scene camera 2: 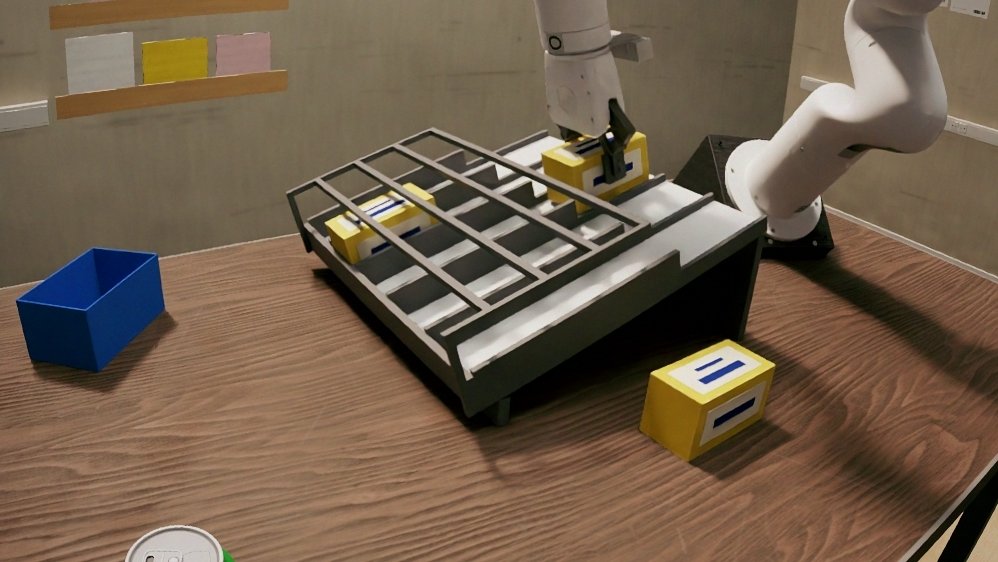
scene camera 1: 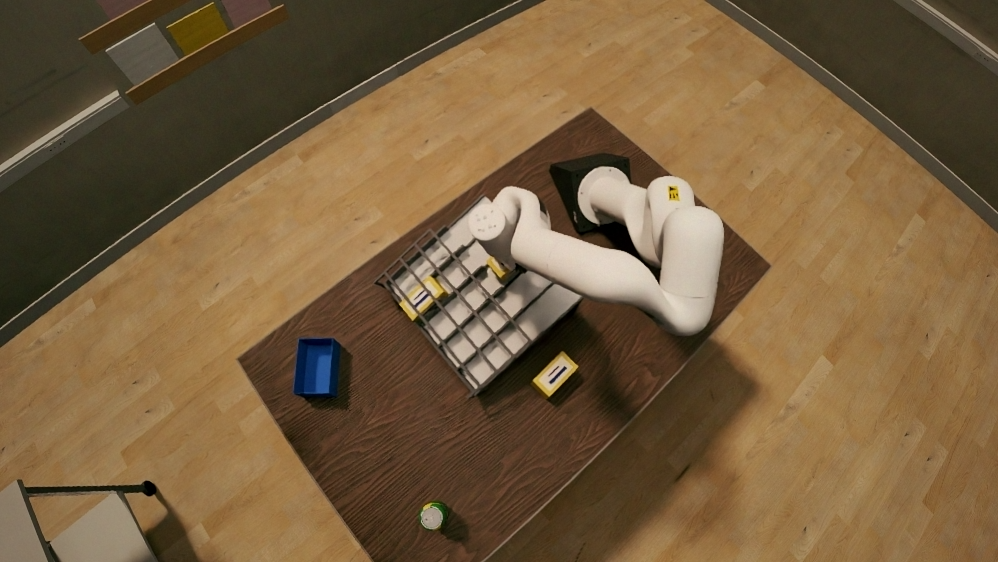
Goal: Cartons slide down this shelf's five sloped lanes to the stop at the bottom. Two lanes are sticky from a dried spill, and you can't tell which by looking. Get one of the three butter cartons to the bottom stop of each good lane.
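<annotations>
Scene camera 2 shows a blue bin, and scene camera 1 shows the bin too. On the blue bin, (scene camera 2: 88, 339) and (scene camera 1: 331, 395) are the same spot.
</annotations>
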